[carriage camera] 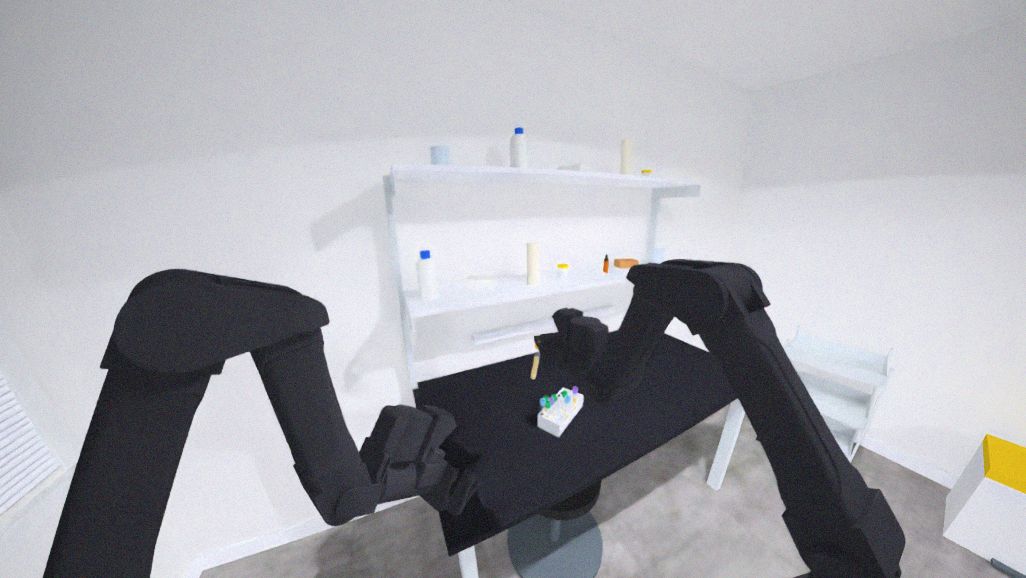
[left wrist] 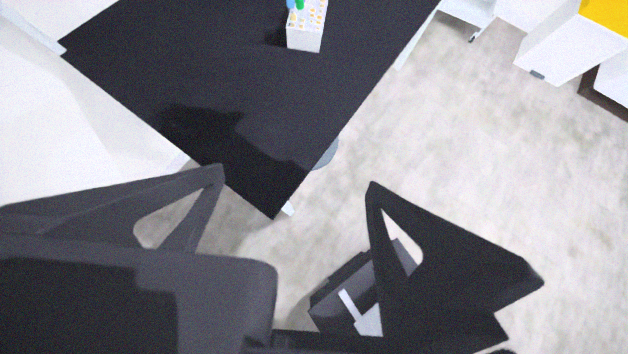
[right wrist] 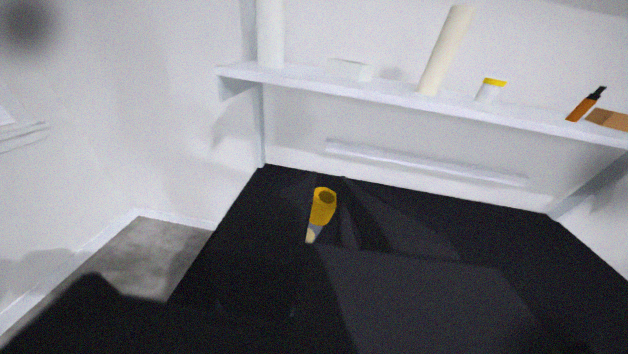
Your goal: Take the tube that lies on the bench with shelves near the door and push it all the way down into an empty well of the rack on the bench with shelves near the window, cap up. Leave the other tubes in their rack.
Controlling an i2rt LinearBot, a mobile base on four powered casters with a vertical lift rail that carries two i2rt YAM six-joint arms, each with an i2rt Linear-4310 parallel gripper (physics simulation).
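Note:
A tube with a yellow cap hangs nearly upright, cap up, in my right gripper. The gripper is shut on it, and it is above and slightly left of the white rack in the carriage view. The rack stands on the black bench and holds several tubes with green, blue and purple caps. Open wells show at its near end in the left wrist view. My left gripper is open and empty at the bench's near left corner.
A lower shelf with bottles and jars and an upper shelf rise behind the bench. A round stool base is below the front edge. A pale cart and a yellow-topped cabinet stand at the right.

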